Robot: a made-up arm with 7 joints.
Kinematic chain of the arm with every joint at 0, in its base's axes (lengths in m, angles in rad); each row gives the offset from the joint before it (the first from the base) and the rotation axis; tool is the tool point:
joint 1: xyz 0 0 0.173 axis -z
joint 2: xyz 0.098 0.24 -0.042 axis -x
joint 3: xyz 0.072 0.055 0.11 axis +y
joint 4: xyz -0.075 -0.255 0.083 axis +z
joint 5: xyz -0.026 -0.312 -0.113 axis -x
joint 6: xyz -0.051 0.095 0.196 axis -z
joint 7: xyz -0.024 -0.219 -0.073 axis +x
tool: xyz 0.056 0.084 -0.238
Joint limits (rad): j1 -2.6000..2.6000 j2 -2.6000..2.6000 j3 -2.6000..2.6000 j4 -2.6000..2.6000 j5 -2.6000..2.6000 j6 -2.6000..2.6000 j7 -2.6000..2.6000
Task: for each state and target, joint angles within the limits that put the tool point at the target. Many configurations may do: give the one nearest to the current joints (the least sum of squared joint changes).
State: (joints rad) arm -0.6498 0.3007 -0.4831 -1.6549 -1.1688 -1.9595 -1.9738
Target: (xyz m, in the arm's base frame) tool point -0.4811 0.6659 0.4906
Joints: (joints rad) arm -0.2201 1.1227 0.0389 -2.1417 -1.4201 -2.5524 -2.1679
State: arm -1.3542 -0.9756 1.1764 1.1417 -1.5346 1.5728 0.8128
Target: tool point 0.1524 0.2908 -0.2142
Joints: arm -1.1535 -0.8159 0.9460 1.0417 -1.5181 1.5560 0.9851
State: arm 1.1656 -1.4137 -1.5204 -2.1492 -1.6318 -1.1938 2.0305
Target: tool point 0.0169 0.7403 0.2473
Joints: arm 0.2491 -1.6978 -1.1463 -2.0145 -1.5921 -1.2820 2.3354
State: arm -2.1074 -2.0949 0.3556 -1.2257 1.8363 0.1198 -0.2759
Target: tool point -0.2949 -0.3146 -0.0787
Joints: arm -1.5419 -2.2258 -0.1135 -1.4290 1.8277 0.1478 0.0143
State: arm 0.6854 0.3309 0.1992 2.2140 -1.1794 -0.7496 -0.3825
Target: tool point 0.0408 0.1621 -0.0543
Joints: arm 0.1105 0.3936 0.9601 2.1551 -1.2479 -0.2198 -0.9622
